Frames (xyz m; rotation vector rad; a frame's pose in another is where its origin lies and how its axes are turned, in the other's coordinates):
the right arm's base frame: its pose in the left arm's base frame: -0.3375 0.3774 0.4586 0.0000 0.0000 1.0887
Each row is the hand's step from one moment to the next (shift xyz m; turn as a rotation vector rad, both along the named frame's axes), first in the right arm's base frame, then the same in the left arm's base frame.
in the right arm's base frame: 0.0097 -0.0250 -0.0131 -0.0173 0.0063 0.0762
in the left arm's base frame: 0.0266 -0.0030 -0.0131 -0.0136 -0.0124 0.0762
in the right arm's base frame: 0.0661 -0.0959 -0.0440 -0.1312 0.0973 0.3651
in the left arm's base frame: 0.1156 0.0141 -0.0440 -0.1470 -0.0711 0.3651
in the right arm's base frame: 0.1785 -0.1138 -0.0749 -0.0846 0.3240 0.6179
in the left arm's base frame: 0.1836 0.1054 -0.0749 -0.3263 0.0753 0.6179
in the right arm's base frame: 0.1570 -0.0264 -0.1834 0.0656 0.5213 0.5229
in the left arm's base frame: 0.0962 0.1269 -0.1834 -0.4315 0.2998 0.5229
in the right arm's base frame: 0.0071 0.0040 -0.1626 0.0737 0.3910 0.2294
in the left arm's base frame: -0.0003 0.0081 -0.1626 -0.3123 0.2466 0.2294
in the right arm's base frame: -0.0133 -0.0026 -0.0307 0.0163 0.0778 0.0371
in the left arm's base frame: -0.0039 -0.0130 -0.0307 -0.0614 0.0505 0.0371
